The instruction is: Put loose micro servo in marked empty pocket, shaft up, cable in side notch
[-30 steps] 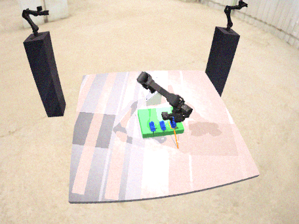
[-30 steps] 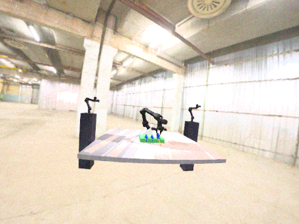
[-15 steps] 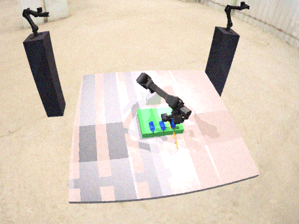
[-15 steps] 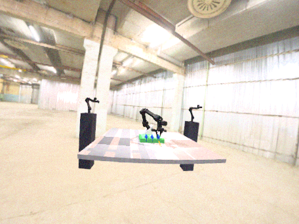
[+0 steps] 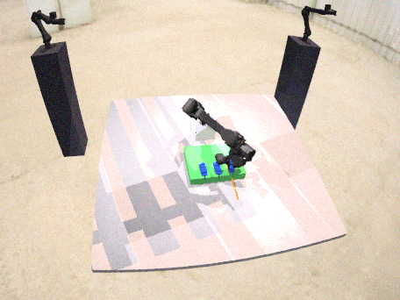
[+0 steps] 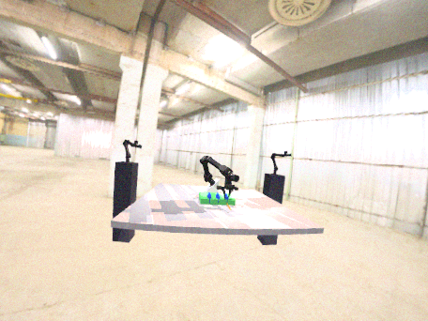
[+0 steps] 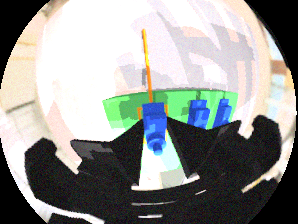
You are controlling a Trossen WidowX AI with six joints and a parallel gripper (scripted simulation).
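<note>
The green deck is 120 mm behind my gripper tip, 80 mm to the right of it and 30 mm below it.
</note>
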